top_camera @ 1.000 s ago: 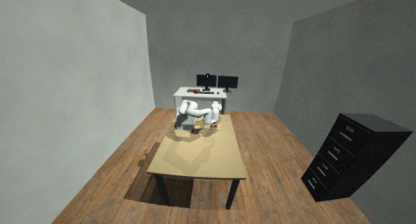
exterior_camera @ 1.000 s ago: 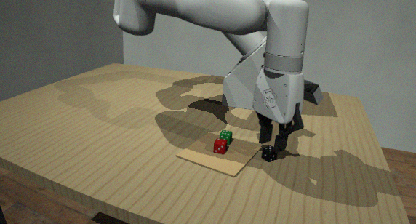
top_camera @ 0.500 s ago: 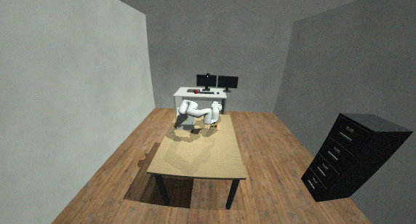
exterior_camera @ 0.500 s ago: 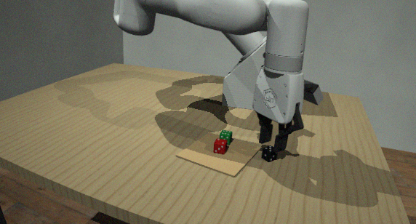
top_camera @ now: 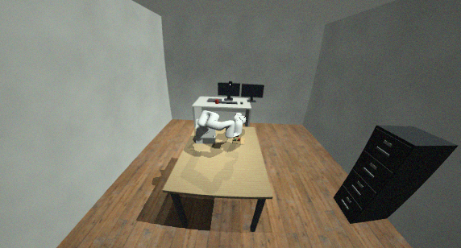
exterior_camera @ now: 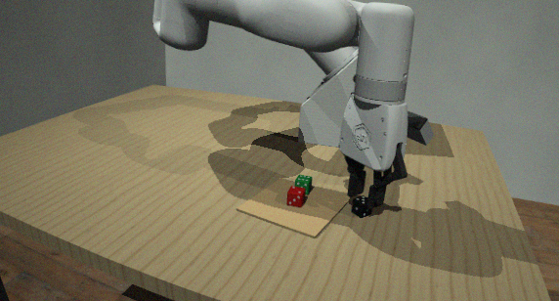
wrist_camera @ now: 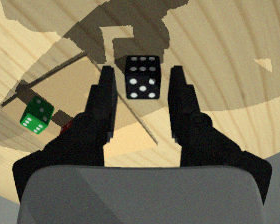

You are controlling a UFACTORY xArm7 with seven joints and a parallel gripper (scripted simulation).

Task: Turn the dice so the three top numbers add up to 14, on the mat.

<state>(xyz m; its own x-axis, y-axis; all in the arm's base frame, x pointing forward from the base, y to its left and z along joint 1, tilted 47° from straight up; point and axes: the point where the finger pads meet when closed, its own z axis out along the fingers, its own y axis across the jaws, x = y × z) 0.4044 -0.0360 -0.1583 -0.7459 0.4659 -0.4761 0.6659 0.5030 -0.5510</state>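
The black die is 30 mm below my hand. From my hand the other things lie so: red die: 10 mm ahead, 110 mm to the right, 30 mm below; green die: 40 mm behind, 110 mm to the right, 30 mm below; tan mat: 10 mm ahead, 110 mm to the right, 40 mm below.
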